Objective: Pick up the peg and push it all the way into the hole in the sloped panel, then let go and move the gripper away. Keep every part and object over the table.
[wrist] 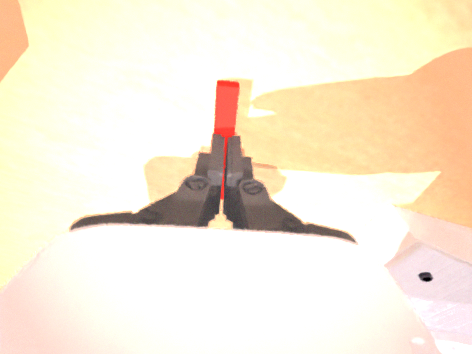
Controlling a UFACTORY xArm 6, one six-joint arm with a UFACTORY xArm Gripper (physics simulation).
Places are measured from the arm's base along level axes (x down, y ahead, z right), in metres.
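Pixels of known places: gripper, between the fingertips: (224,155).
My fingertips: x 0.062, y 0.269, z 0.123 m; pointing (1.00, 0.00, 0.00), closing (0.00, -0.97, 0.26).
Note:
Behind a point stands the place of what it marks.
The red peg (227,107) {y 0.278, x 0.062, z 0.152 m} lies on the pale table (110,110) {y 0.343, x 0.074, z 0.121 m} in the upper middle of the wrist view, pointing up and down the picture. My gripper (224,155) {y 0.269, x 0.062, z 0.123 m} is shut, with its fingertips together over the peg's near part. The peg's far part shows beyond the tips, and a thin strip of red shows through the narrow slit between the fingers. The fingers look closer together than the peg is wide, so the peg appears to be beneath them, not between them. The pale panel (447,272) {y 0.091, x 0.023, z 0.110 m}, with a small dark hole (425,276) {y 0.101, x 0.023, z 0.100 m}, shows in part at the lower right.
Broad orange-brown shadows (350,125) {y 0.199, x 0.074, z 0.166 m} cross the table on the right, and a smaller darker patch (10,37) {y 0.391, x 0.074, z 0.143 m} shows at the upper left edge. The white gripper housing (215,290) {y 0.277, x -0.032, z 0.145 m} hides much of the lower view. The panel stands to the right of it.

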